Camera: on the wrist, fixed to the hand. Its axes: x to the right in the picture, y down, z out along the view.
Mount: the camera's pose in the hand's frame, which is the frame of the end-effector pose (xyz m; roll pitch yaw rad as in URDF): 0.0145 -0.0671 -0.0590 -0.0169 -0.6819 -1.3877
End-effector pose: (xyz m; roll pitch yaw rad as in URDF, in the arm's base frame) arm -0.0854 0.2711 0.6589 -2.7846 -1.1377 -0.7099
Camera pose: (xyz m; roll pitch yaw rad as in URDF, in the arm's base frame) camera -0.1074 0.3458 0.7051 2.0779 0.0076 0.4999
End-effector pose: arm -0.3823 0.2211 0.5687 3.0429 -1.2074 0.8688
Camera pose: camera -0.4658 0.2347 0.6008 1.9251 0.1178 1.6476
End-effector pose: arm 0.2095 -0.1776 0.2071 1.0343 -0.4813 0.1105
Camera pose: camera 0.2609 -0.1554 0.1360 0.6396 0.2327 -1.1685
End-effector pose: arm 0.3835 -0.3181 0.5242 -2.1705 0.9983 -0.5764
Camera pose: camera 0.4467 -0.3721 0.5601 -2.0192 -0.0299 0.6819
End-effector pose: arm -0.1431 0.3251 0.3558 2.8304 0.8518 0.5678
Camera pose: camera -0.1565 0.4137 0.3683 -1.9611 0.7148 2.9245
